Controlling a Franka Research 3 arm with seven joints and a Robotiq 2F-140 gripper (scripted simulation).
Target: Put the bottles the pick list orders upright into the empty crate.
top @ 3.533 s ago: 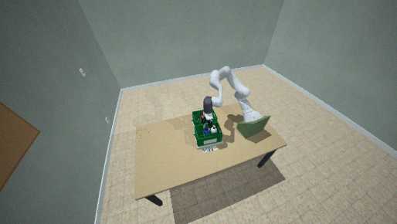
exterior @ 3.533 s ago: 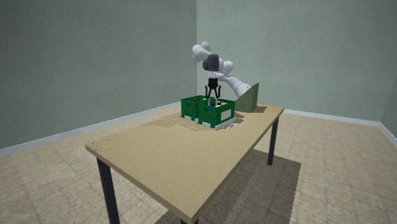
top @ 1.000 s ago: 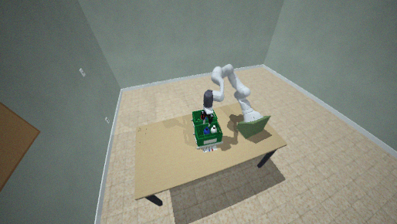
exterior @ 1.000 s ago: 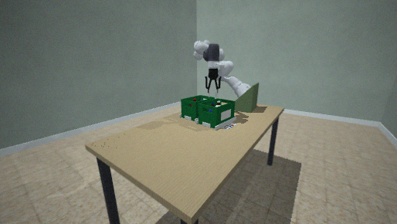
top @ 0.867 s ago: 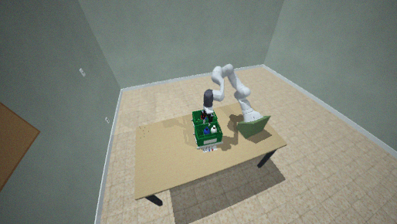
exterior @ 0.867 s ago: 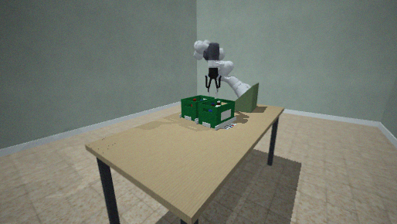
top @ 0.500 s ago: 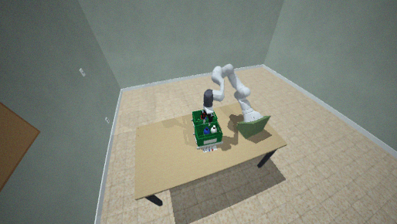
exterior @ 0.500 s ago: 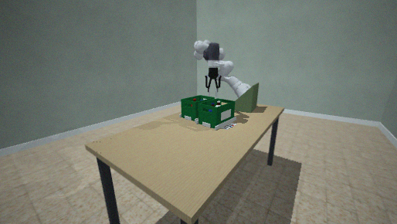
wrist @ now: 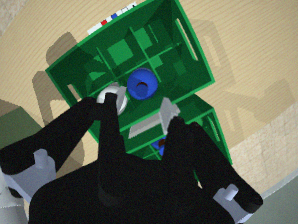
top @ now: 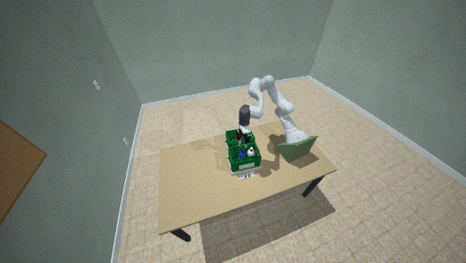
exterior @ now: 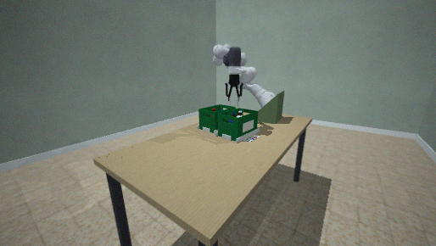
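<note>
Right now the green-capped bottle is 50 mm ahead of my hand, 140 mm to the right of it and 170 mm below it. Round my hand: blue-capped bottle (170 mm below); red-labelled bottle (40 mm behind, 230 mm to the right, 170 mm below); white-capped bottle (90 mm behind, 170 mm below).
</note>
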